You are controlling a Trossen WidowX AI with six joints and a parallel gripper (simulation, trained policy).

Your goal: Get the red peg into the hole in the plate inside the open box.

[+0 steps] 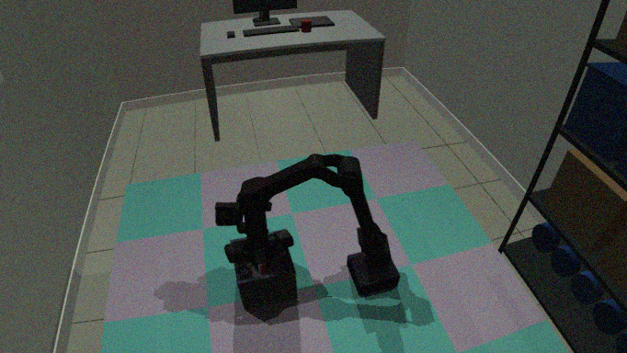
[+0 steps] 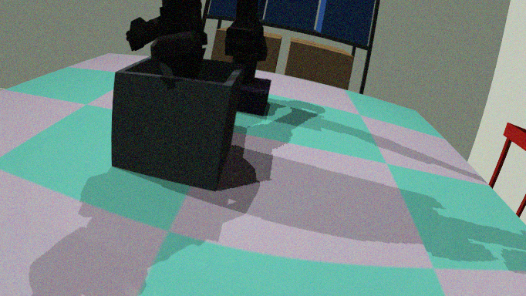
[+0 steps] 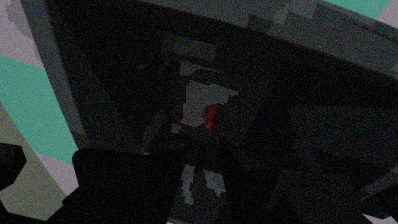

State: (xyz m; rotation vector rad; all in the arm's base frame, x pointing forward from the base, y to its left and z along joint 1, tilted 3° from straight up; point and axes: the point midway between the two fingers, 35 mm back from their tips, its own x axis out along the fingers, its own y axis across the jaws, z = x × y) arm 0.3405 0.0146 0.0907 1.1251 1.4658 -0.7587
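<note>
Now: gripper tip 40 mm above the red peg and 10 mm to the left of it. From my gripper tip the other things lie so: grey plate: 50 mm below, 10 mm to the right.
</note>
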